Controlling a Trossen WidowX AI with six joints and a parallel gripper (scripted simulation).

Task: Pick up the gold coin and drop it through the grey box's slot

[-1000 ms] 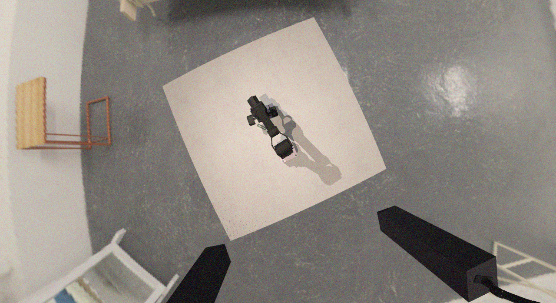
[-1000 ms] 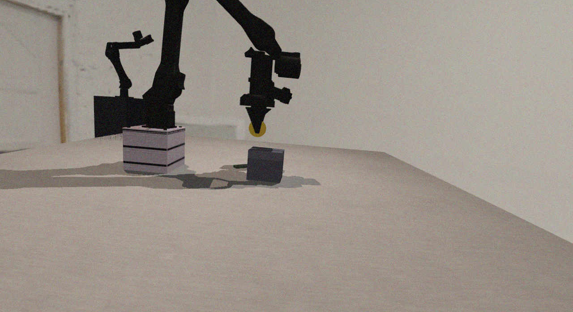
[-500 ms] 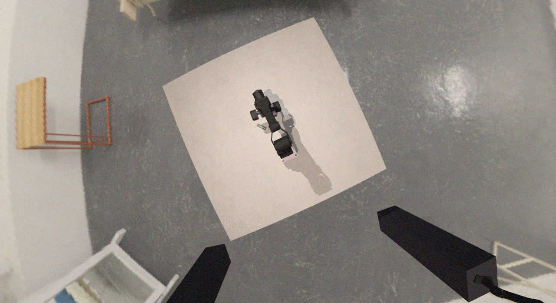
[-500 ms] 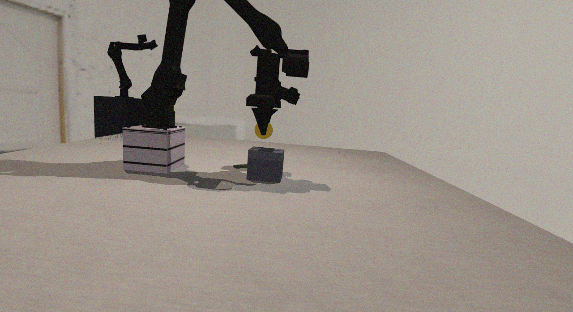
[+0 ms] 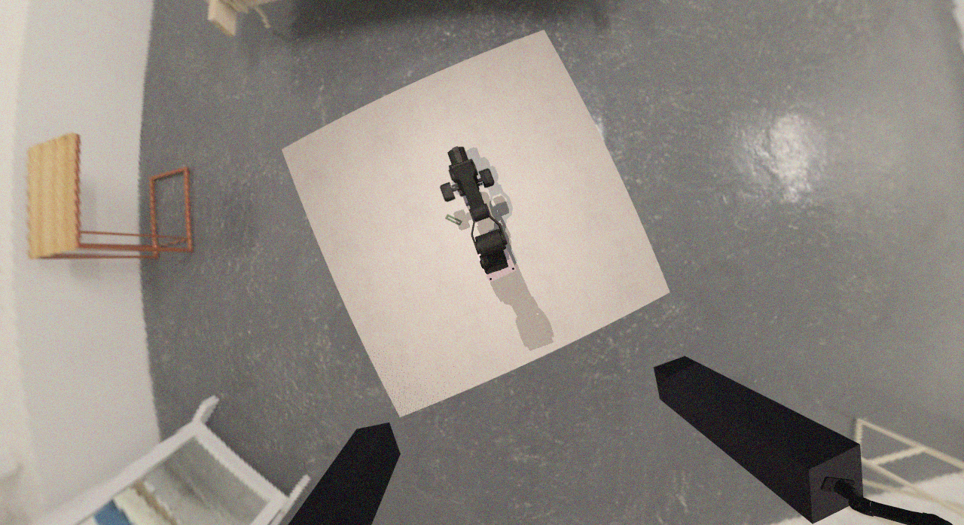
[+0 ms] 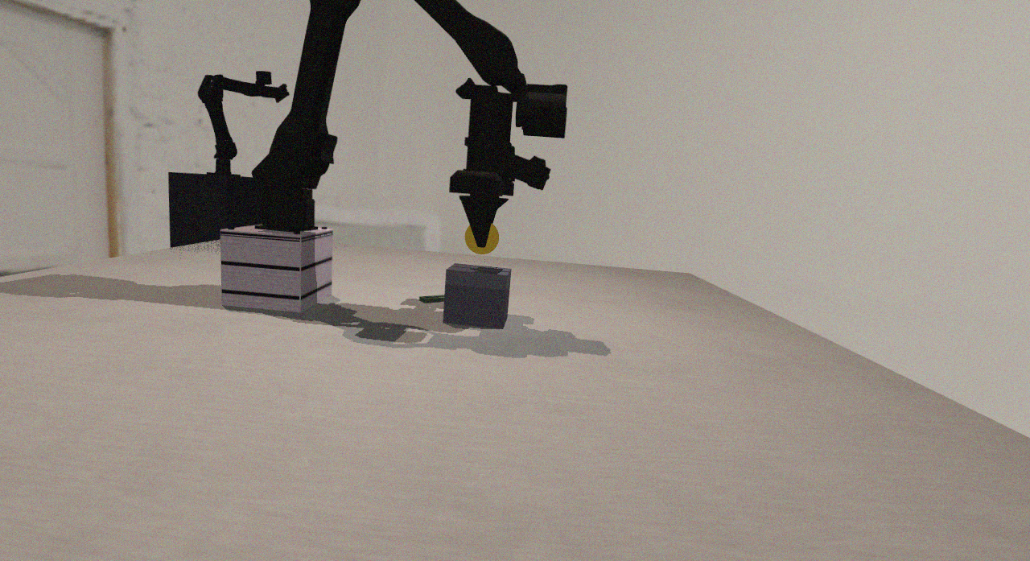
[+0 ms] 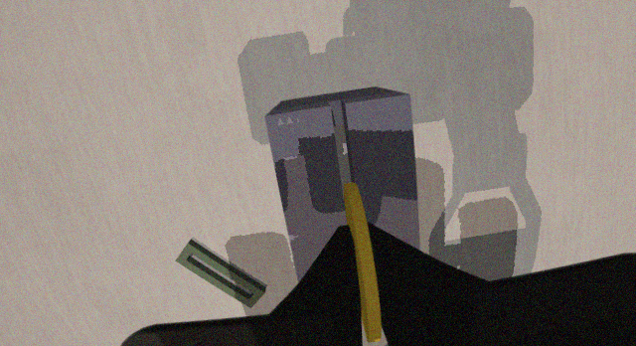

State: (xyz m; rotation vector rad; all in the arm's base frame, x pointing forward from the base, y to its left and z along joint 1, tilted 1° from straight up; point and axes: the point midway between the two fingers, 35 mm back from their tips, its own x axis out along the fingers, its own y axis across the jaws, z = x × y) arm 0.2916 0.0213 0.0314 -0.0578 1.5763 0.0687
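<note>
Now: gripper tip 1 cm below the gold coin.
</note>
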